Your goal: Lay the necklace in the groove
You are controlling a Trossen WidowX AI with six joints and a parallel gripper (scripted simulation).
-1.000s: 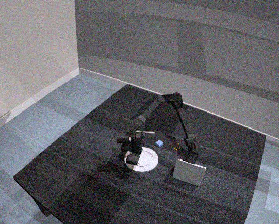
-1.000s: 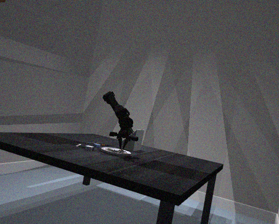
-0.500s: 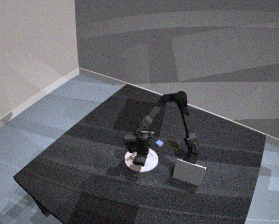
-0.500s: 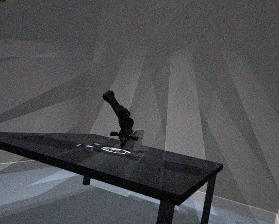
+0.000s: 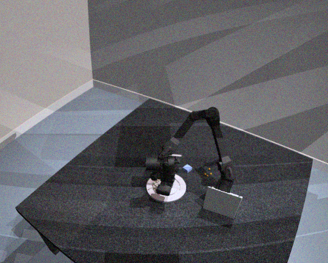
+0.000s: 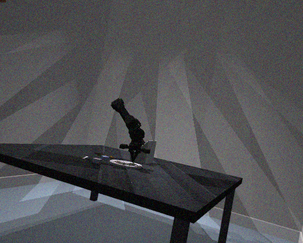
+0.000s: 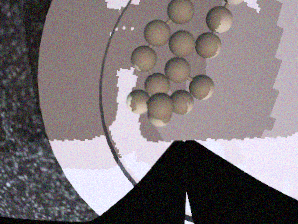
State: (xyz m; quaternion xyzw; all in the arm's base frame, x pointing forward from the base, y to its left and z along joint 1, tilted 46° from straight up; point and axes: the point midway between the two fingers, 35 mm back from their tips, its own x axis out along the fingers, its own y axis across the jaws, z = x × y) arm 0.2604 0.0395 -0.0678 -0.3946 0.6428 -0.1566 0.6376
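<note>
My gripper tip is now 20 mm short of the round white bead board, 30 mm to the left of it and 10 mm above it. The rest, counted from my gripper tip: small white block 190 mm ahead, 130 mm to the right, 10 mm below; then small blue cube 210 mm to the right, 10 mm below; then thin white stick 140 mm ahead, 250 mm to the right, 20 mm below.
</note>
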